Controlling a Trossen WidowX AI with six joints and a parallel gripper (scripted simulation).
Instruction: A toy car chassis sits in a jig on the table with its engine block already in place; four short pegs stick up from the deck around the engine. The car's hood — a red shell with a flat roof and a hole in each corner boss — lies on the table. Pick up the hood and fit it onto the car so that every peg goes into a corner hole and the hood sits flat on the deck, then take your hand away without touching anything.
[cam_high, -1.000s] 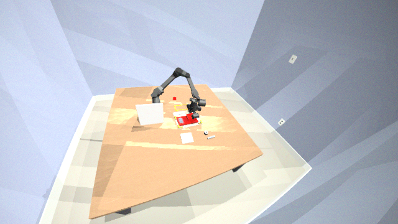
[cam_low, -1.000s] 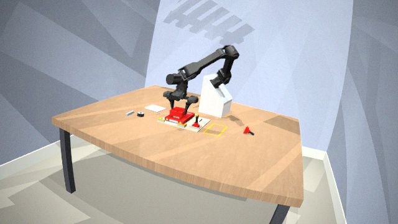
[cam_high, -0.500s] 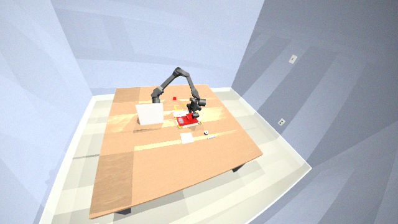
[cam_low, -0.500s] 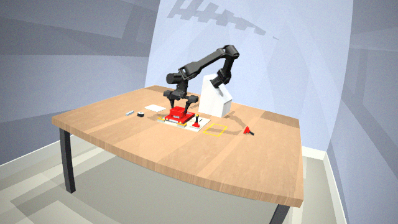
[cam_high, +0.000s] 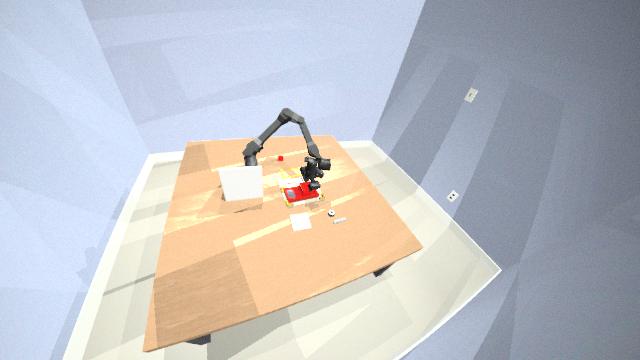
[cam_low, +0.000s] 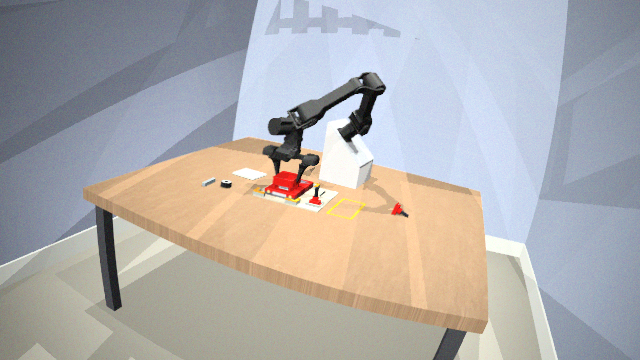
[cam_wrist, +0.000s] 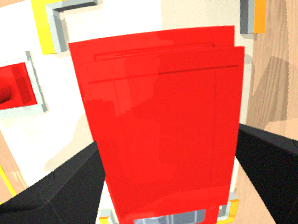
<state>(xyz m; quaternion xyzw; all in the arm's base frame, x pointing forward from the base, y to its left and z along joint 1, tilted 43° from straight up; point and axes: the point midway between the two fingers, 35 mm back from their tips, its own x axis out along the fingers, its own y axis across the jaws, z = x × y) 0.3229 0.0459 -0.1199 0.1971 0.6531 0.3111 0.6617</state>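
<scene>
Right now the red hood is right at my gripper tip. The rest, counted from my gripper tip: engine block 30 mm below.
</scene>
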